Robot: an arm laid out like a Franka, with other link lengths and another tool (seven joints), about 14 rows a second.
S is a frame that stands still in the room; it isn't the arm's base.
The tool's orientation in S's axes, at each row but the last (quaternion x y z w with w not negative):
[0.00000 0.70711 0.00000 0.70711]
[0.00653 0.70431 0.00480 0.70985]
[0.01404 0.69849 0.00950 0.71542]
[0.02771 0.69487 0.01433 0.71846]
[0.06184 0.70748 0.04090 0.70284]
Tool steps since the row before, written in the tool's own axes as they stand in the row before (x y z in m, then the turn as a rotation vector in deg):
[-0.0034 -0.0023 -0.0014 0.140 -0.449 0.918]
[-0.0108 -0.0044 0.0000 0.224 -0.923 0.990]
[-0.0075 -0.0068 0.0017 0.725 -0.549 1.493]
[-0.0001 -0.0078 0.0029 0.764 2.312 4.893]
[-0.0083 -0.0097 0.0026 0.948 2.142 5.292]
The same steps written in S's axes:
[-0.0014 -0.0023 0.0034 0.918 -0.449 -0.140]
[-0.0001 -0.0046 0.0107 0.990 -0.922 -0.231]
[0.0015 -0.0071 0.0073 1.507 -0.535 -0.707]
[0.0028 -0.0078 -0.0003 4.957 2.255 -0.464]
[0.0023 -0.0109 0.0068 5.350 2.102 -0.674]

